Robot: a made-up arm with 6 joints.
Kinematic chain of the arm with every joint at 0, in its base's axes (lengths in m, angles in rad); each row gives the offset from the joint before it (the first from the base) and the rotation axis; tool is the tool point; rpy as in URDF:
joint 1: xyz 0 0 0.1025 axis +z
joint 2: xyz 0 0 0 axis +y
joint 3: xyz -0.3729 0 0.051 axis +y
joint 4: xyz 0.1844 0 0.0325 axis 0.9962 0 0.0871
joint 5: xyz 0 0 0 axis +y
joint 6: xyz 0.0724 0 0.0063 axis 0.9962 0 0.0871
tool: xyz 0 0 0 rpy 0 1.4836 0
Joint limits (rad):
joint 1: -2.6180..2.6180
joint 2: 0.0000..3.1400
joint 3: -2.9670..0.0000
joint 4: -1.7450..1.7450
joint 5: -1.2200..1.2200
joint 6: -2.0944..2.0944
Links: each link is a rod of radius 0.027 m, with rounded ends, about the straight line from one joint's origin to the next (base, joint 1, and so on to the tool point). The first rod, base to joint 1, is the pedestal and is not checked.
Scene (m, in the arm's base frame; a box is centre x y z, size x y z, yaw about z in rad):
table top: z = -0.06
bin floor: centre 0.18 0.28 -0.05 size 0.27 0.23 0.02 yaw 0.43
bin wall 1: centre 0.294 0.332 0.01 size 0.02 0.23 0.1 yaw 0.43
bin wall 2: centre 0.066 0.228 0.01 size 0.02 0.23 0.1 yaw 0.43
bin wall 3: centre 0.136 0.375 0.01 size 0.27 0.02 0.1 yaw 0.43
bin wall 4: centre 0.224 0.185 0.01 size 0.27 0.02 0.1 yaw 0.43
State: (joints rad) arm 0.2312 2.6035 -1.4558 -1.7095 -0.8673 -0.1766
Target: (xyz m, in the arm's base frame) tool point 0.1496 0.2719 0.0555
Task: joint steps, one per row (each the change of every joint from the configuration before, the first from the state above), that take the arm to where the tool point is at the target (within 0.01 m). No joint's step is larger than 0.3 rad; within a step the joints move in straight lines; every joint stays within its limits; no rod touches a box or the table.
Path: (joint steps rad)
1: 0.2145 -0.2139 0.2167 -0.0177 -0.1763 -0.1033
2: 0.2145 -0.2140 0.2167 -0.0178 -0.1764 -0.1033
3: 0.1045 0.0239 0.1573 0.0000 0.0962 0.1033
4: 0.1044 0.0238 0.1574 0.0000 0.0962 0.1033
5: 0.0071 0.2865 -0.0019 0.0000 0.0561 0.0000

